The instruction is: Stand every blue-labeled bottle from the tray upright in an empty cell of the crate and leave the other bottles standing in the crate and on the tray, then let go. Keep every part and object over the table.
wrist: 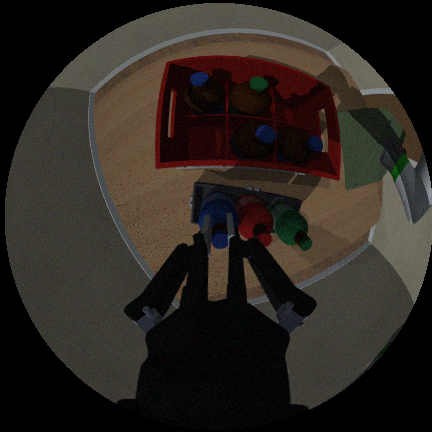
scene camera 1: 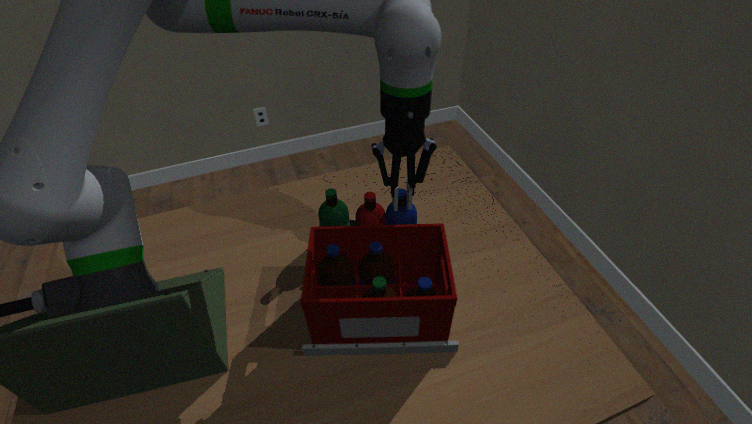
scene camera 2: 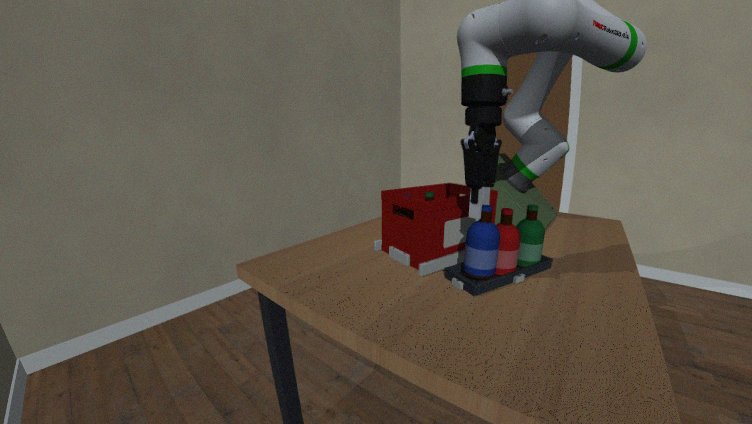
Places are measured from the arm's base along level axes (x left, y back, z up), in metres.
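Pixels of known places: gripper, between the fingertips: [wrist: 218, 221] [scene camera 1: 401, 206] [scene camera 2: 478, 216]; arm's base, origin of its link: [scene camera 1: 117, 299] [scene camera 2: 512, 179].
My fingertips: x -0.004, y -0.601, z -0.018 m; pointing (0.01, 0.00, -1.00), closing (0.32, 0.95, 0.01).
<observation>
Ahead of a thing's pixels: the offset from my fingertips to its top centre. "spot": to the spot under its first point. Level surfaces: height alone.
My gripper [scene camera 1: 402, 199] [scene camera 2: 479, 204] [wrist: 218, 221] is shut on the neck of the blue bottle {dz +0.028, dx +0.015, dy -0.008 m} [scene camera 1: 401, 214] [scene camera 2: 481, 242] [wrist: 217, 206]. The bottle is upright with a pale blue label, seemingly raised slightly at its end of the dark tray {spot: dz -0.133, dx +0.027, dy -0.085 m} [scene camera 2: 476, 289]. The red bottle {dz +0.012, dx +0.055, dy +0.054 m} [scene camera 1: 370, 214] [scene camera 2: 508, 239] [wrist: 254, 217] and green bottle {dz +0.012, dx +0.108, dy +0.129 m} [scene camera 1: 333, 213] [scene camera 2: 530, 231] [wrist: 291, 226] stand on the tray. The red crate {dz +0.027, dx -0.058, dy +0.110 m} [scene camera 1: 323, 326] [scene camera 2: 394, 231] [wrist: 161, 100] holds several brown bottles. In the wrist view, its lower-left and upper-right cells are empty. The crate bottles' labels are mostly hidden.
The arm's base sits on a green slanted stand [scene camera 1: 126, 347] [wrist: 360, 145] beside the crate. A pale strip {spot: dz -0.122, dx -0.229, dy +0.174 m} [scene camera 1: 379, 348] runs along the crate's foot. The crate's high walls and inner dividers stand close to the tray. The wooden table {dz -0.148 m} [scene camera 2: 421, 326] carries all this.
</observation>
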